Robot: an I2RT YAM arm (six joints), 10 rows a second.
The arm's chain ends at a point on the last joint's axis. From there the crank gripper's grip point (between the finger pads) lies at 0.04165 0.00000 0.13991 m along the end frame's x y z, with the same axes.
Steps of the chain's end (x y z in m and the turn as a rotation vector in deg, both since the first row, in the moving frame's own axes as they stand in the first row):
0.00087 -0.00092 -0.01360 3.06 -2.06 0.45
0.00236 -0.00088 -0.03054 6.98 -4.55 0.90
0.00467 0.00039 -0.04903 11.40 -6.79 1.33
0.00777 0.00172 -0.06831 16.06 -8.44 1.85
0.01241 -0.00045 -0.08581 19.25 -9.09 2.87
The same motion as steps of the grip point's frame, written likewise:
-0.00416 -0.00812 -0.01238 3.06 -2.06 0.45
-0.00871 -0.01750 -0.02868 6.98 -4.55 0.90
-0.01174 -0.02692 -0.04778 11.40 -6.79 1.33
-0.01234 -0.03670 -0.06905 16.06 -8.44 1.85
-0.00868 -0.04597 -0.08855 19.25 -9.09 2.87

